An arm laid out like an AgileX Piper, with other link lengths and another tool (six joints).
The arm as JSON. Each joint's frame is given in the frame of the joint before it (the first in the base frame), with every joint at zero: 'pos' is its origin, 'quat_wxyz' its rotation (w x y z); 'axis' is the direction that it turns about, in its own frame. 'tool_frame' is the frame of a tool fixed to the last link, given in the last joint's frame.
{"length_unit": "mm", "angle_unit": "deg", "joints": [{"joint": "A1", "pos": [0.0, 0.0, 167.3], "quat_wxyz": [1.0, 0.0, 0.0, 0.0], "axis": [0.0, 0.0, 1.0]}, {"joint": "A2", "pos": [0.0, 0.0, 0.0], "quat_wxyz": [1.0, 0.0, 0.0, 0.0], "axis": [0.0, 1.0, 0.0]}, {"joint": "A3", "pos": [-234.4, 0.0, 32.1], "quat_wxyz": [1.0, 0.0, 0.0, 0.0], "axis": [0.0, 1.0, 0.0]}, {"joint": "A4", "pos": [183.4, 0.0, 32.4], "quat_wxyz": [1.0, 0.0, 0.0, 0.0], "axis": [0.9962, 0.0, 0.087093]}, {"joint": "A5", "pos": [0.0, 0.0, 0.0], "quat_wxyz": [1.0, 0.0, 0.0, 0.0], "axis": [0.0, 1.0, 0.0]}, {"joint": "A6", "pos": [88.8, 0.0, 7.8], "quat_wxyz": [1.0, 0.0, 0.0, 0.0], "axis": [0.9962, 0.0, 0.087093]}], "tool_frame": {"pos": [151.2, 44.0, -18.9], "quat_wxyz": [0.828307, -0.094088, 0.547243, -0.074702]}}
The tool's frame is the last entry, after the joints.
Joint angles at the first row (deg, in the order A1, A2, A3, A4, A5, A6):
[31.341, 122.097, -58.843, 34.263, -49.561, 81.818]
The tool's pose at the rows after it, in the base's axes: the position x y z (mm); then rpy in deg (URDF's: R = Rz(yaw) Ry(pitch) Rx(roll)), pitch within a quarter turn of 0, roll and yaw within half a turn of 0:
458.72 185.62 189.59 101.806 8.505 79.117
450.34 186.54 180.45 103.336 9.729 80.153
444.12 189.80 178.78 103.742 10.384 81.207
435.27 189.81 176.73 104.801 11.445 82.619
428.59 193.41 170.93 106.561 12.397 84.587
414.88 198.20 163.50 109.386 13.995 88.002
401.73 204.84 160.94 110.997 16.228 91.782
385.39 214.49 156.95 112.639 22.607 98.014
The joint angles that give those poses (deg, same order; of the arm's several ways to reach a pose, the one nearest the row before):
[31.914, 121.525, -57.239, 34.263, -49.447, 81.990]
[32.372, 120.722, -54.661, 33.919, -49.159, 82.162]
[32.888, 119.862, -53.112, 33.404, -49.103, 82.161]
[32.888, 117.859, -50.422, 32.316, -48.186, 82.104]
[32.888, 116.654, -48.987, 31.055, -46.181, 82.104]
[32.889, 113.962, -46.122, 28.878, -42.801, 81.934]
[32.888, 111.211, -43.944, 26.413, -39.765, 80.615]
[32.716, 107.659, -42.514, 24.350, -34.550, 73.798]

